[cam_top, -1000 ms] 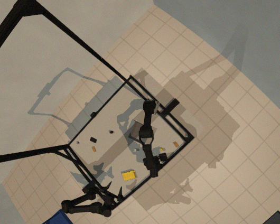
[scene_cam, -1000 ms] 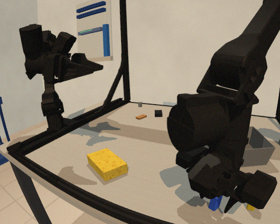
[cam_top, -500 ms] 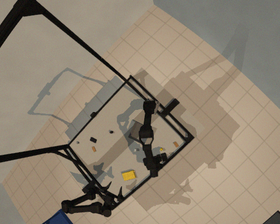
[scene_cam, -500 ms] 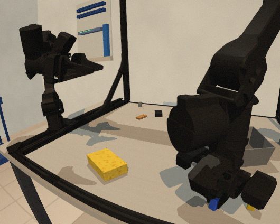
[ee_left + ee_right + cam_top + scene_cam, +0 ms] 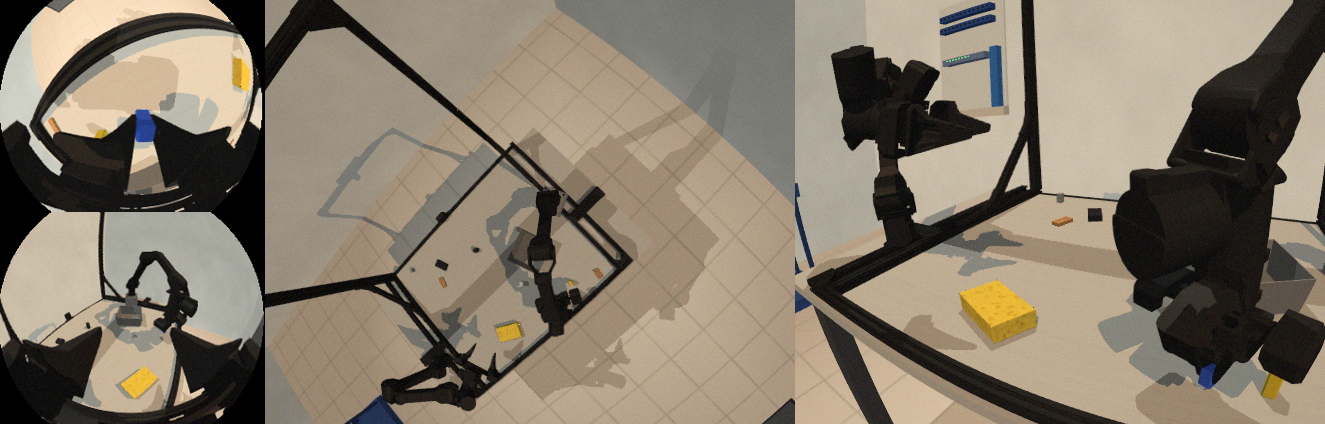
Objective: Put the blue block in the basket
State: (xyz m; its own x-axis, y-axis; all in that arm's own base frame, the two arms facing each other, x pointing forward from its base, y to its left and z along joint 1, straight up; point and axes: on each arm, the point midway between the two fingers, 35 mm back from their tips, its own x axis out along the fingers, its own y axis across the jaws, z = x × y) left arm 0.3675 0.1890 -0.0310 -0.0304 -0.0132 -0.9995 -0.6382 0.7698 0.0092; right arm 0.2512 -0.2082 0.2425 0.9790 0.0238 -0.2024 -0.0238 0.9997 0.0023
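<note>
Right now the grey basket is 22 cm behind my left hand, 9 cm to the left of it and 4 cm below it. Also, from my left hand: yellow block 8 cm to the left, 4 cm below; blue block 3 cm below; white block 17 cm behind, 6 cm to the right, 4 cm below.
</note>
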